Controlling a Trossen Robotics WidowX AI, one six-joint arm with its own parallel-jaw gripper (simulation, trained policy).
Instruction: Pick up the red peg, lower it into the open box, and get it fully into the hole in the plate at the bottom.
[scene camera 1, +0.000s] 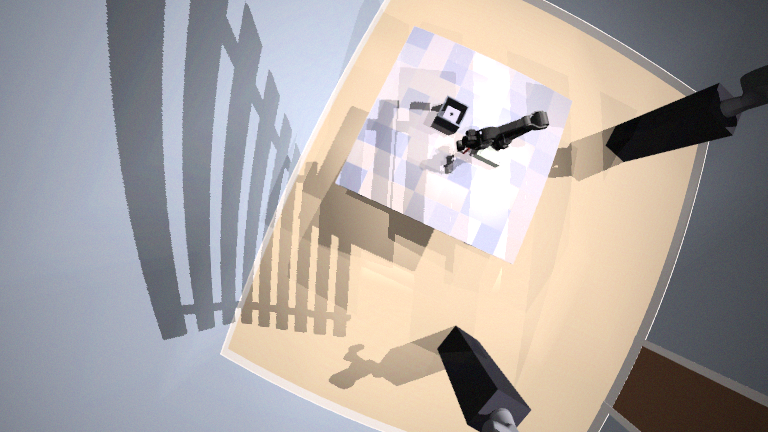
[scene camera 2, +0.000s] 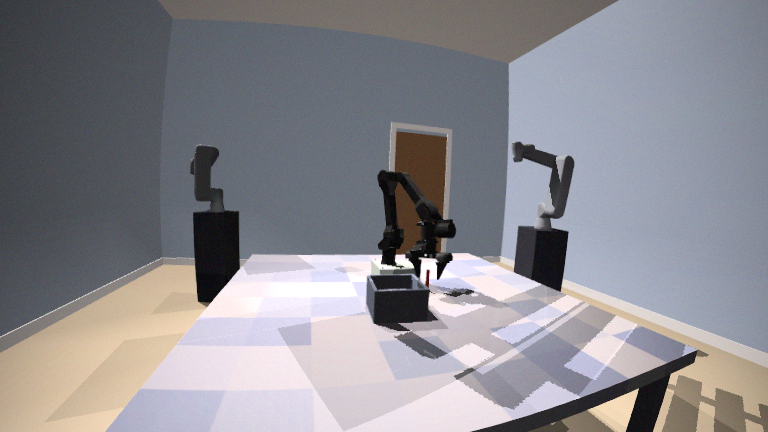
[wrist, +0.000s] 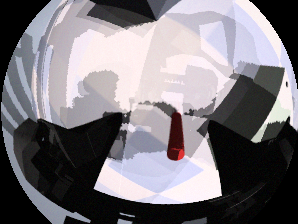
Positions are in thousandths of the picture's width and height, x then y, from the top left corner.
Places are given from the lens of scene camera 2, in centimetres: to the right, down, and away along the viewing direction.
my gripper (scene camera 2: 557, 645): 17, 24, 109
dark box (scene camera 2: 502, 707): 0, 25, 80
